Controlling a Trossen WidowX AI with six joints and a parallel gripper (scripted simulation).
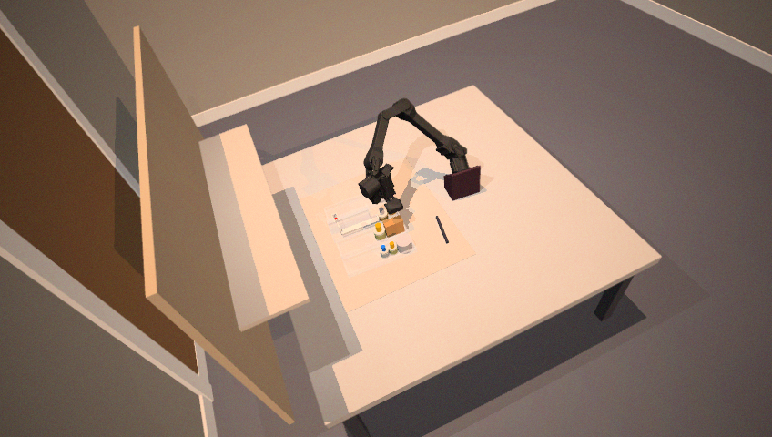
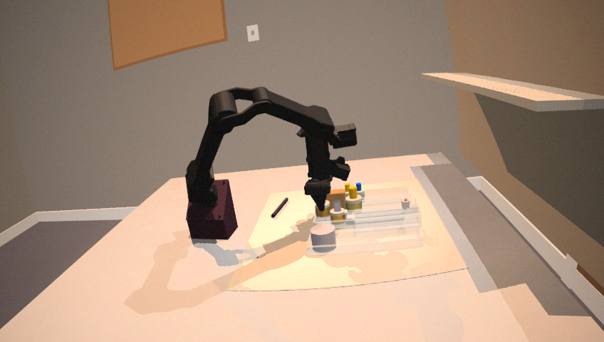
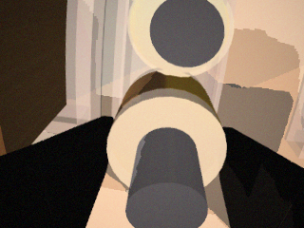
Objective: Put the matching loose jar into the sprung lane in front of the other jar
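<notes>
Now: the orange box 3 cm ahead of my gripper tip, 8 cm to the left of it and 2 cm below it. From my gripper tip the other things lie so: black pen: 14 cm behind, 17 cm to the left, 5 cm below; then clear lane: 14 cm ahead, 4 cm to the right, 4 cm below.
</notes>
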